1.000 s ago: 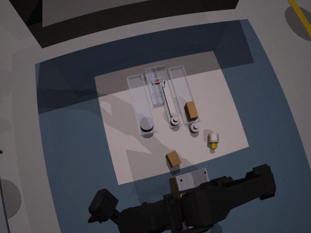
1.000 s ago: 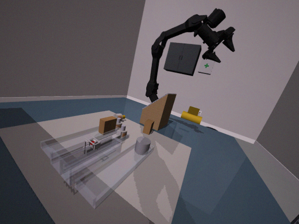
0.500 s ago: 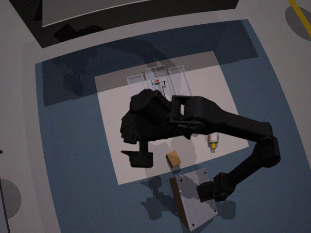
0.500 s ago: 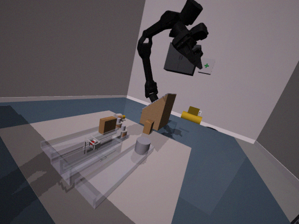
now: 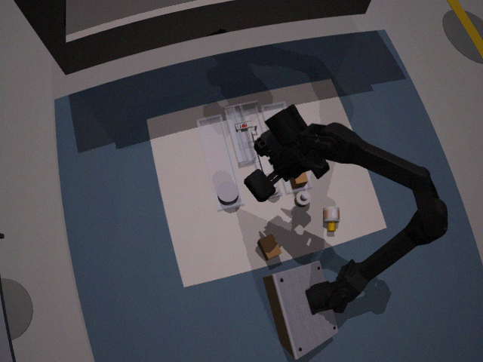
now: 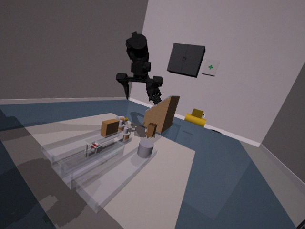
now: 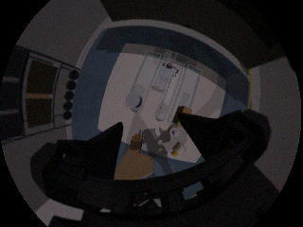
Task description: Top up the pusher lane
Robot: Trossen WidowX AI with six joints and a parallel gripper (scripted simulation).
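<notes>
My gripper tip is now 2 cm short of the dark grey cylinder, 9 cm to the right of it and 18 cm above it. From my gripper tip the other things lie so: clear sprung lane (15 cm ahead, 1 cm to the right, 19 cm below).
</notes>
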